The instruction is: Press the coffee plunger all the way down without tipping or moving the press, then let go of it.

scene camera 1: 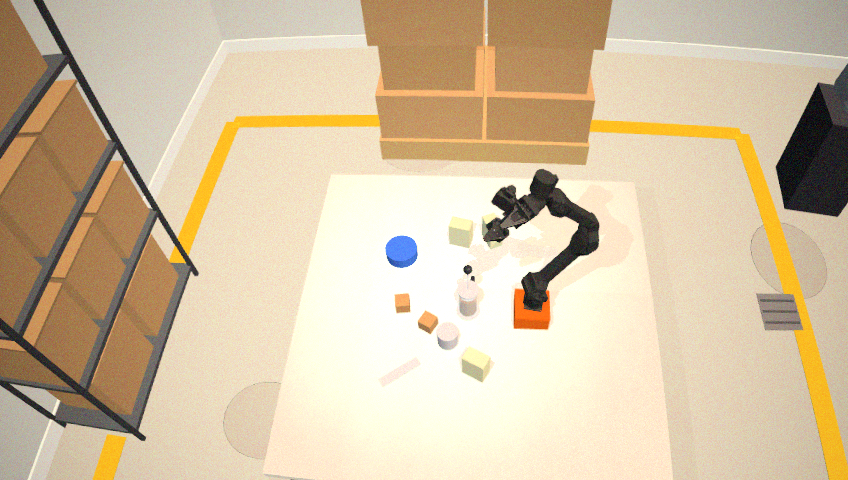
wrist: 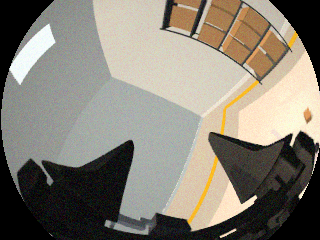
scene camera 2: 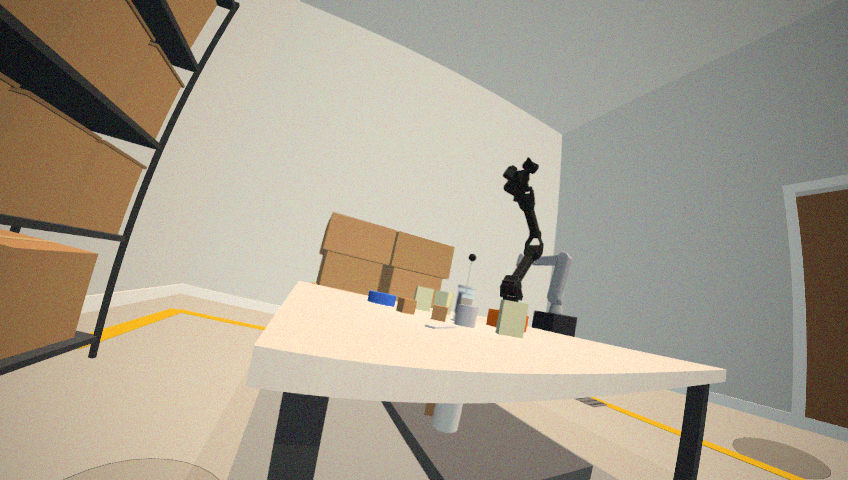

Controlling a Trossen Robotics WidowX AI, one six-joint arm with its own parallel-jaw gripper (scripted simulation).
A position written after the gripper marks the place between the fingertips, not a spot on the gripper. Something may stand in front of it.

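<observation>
Scene camera 1: gripper [scene camera 1: 492, 234] open, holding nothing; coffee press [scene camera 1: 468, 290]; blue disc [scene camera 1: 401, 251]. Scene camera 2: gripper [scene camera 2: 523, 164]. Wrist view: gripper [wrist: 172, 140].
</observation>
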